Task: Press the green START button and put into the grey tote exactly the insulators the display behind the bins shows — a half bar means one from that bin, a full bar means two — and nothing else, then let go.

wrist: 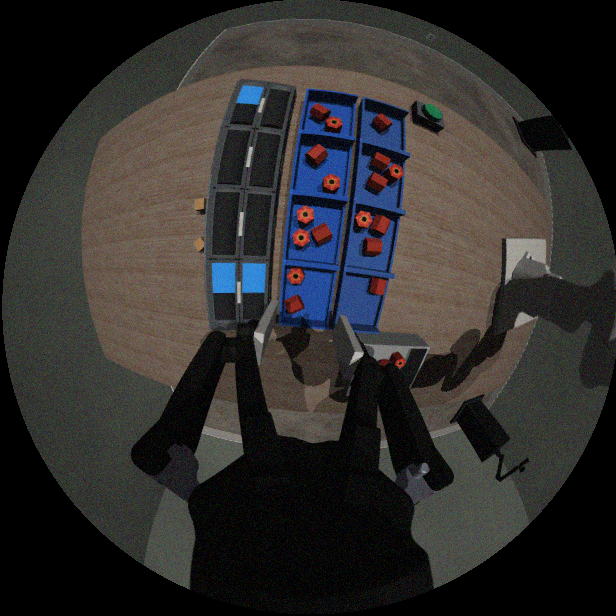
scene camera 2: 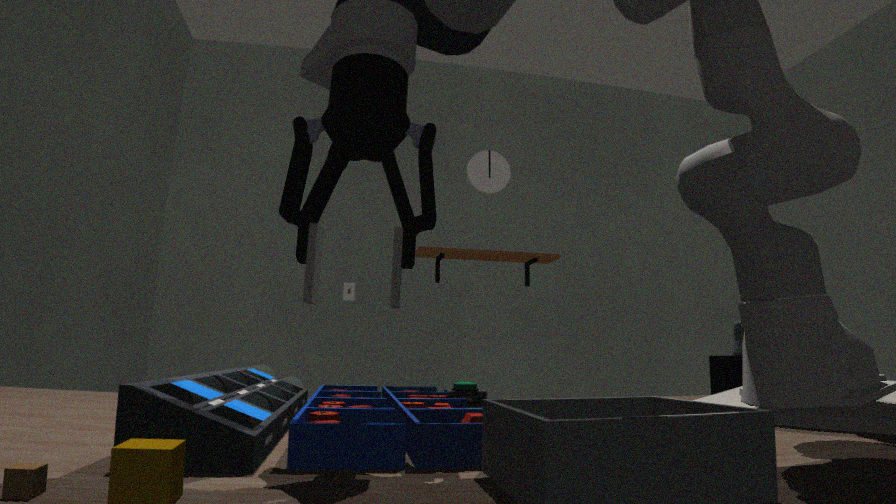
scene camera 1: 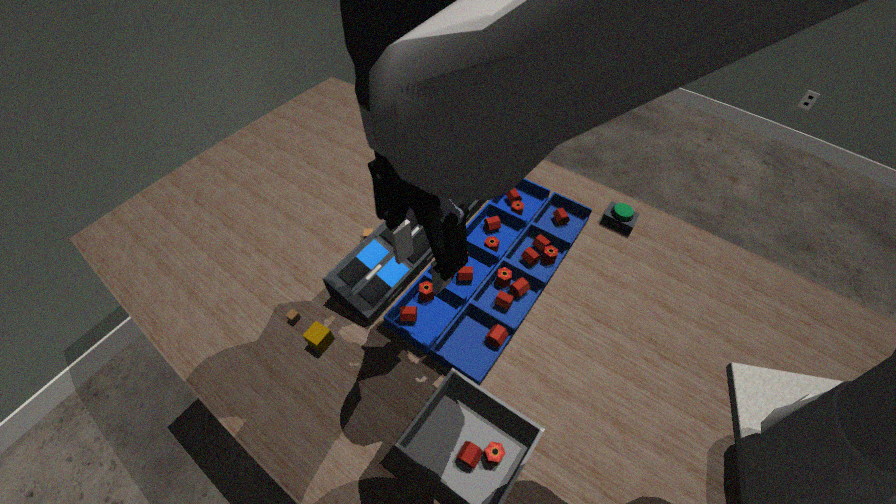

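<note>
The gripper (scene camera 2: 350,294) is open and empty, high above the table, over the near end of the display and bins; it also shows in scene camera 1 (scene camera 1: 426,257) and the wrist view (wrist: 307,336). The blue bin tray (scene camera 1: 494,275) (wrist: 341,206) has two rows of compartments with several red insulators. The dark display (scene camera 1: 375,269) (wrist: 244,201) beside it shows three blue bars, each filling about half a cell. The grey tote (scene camera 1: 466,438) (scene camera 2: 626,448) holds two red insulators (scene camera 1: 481,453). The green START button (scene camera 1: 622,211) (wrist: 432,112) sits past the tray's far end.
A yellow cube (scene camera 1: 317,336) (scene camera 2: 147,470) and a small brown cube (scene camera 1: 292,315) lie near the display. Two small brown blocks (wrist: 198,224) lie behind the display. The robot base (scene camera 2: 795,351) stands at the right on a white plate (scene camera 1: 773,391).
</note>
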